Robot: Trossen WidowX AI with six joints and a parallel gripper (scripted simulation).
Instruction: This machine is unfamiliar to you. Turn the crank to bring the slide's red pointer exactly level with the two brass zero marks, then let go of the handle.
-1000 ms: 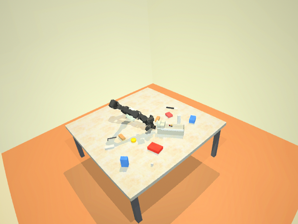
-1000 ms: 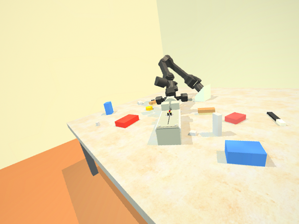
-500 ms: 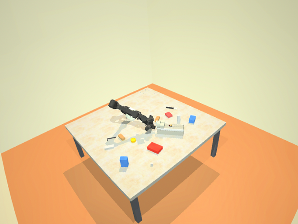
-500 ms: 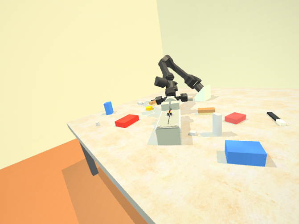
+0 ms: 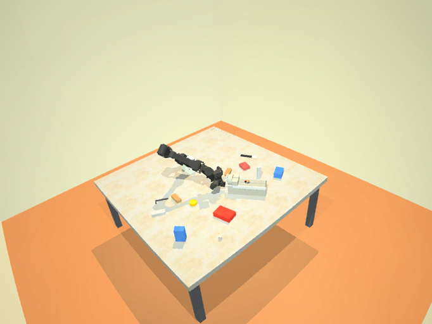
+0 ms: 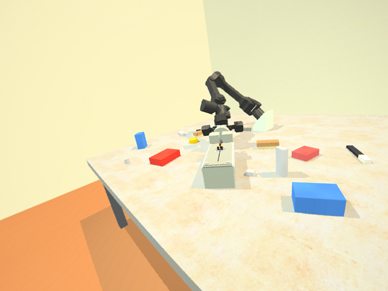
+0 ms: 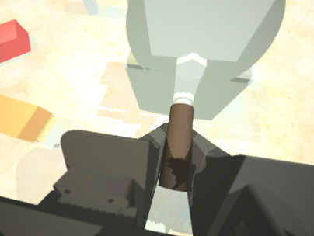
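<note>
Now: gripper tip 3 cm below the brown crank handle, 1 cm to the left of it and 1 cm past it. The rest, counted from my gripper tip: red pointer: 11 cm ahead, 9 cm to the left, 5 cm above; crank: 4 cm above; yellow disc: 26 cm to the right, 3 cm behind, 2 cm below.
</note>
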